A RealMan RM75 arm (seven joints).
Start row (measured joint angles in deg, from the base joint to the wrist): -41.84 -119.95 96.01 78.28 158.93 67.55 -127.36
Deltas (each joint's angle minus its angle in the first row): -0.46 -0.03 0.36 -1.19 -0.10 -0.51 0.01; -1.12 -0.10 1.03 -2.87 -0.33 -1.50 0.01; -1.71 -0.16 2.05 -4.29 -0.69 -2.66 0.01; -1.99 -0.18 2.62 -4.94 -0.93 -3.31 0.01; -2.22 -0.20 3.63 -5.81 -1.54 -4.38 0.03; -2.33 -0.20 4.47 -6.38 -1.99 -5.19 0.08; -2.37 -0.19 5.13 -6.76 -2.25 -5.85 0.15; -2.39 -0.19 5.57 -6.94 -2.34 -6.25 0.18; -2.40 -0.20 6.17 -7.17 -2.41 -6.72 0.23; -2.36 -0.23 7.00 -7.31 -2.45 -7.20 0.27; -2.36 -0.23 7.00 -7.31 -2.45 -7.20 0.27; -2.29 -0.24 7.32 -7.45 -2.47 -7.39 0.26; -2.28 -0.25 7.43 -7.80 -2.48 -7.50 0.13; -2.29 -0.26 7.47 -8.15 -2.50 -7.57 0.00; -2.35 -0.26 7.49 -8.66 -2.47 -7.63 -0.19; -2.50 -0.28 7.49 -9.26 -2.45 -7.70 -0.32; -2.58 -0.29 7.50 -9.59 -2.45 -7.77 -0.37; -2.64 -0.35 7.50 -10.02 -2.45 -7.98 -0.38
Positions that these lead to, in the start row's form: -42.30 -119.98 96.37 77.09 158.83 67.04 -127.35; -42.96 -120.05 97.04 75.41 158.60 66.05 -127.35; -43.55 -120.11 98.06 73.99 158.24 64.89 -127.35; -43.83 -120.13 98.63 73.34 158.00 64.24 -127.35; -44.06 -120.15 99.64 72.47 157.39 63.17 -127.33; -44.17 -120.15 100.48 71.90 156.94 62.36 -127.28; -44.21 -120.14 101.14 71.52 156.68 61.70 -127.21; -44.23 -120.14 101.58 71.34 156.59 61.30 -127.18; -44.24 -120.15 102.18 71.11 156.52 60.83 -127.13; -44.20 -120.18 103.01 70.97 156.48 60.35 -127.09; -44.20 -120.18 103.01 70.97 156.48 60.35 -127.09; -44.13 -120.19 103.33 70.83 156.46 60.16 -127.10; -44.12 -120.20 103.44 70.48 156.45 60.05 -127.23; -44.13 -120.21 103.48 70.13 156.43 59.98 -127.36; -44.19 -120.21 103.50 69.62 156.46 59.92 -127.55; -44.34 -120.23 103.50 69.02 156.48 59.85 -127.68; -44.42 -120.24 103.51 68.69 156.48 59.78 -127.73; -44.48 -120.30 103.51 68.26 156.48 59.57 -127.74
